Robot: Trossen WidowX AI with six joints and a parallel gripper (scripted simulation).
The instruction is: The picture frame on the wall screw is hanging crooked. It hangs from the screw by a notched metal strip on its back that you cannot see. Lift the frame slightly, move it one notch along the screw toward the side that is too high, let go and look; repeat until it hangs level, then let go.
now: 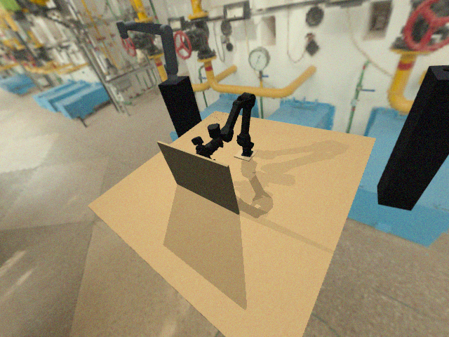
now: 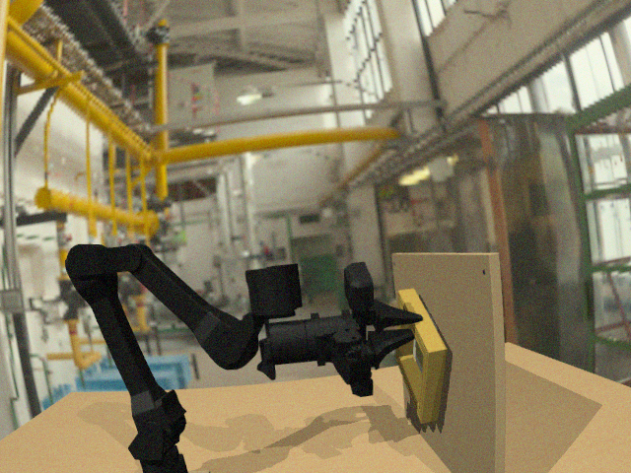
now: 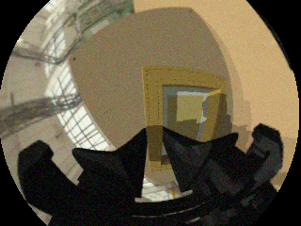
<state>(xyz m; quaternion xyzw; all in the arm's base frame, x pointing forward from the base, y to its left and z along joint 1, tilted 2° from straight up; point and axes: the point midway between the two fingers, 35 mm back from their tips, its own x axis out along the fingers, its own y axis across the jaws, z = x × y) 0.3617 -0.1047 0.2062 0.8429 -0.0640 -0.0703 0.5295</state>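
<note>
My gripper tip is 1 cm short of the yellow picture frame, 2 cm to the right of it and 5 cm above it. The rest, counted from my gripper tip: tan wall panel: 2 cm ahead, 2 cm to the left, 7 cm below.
</note>
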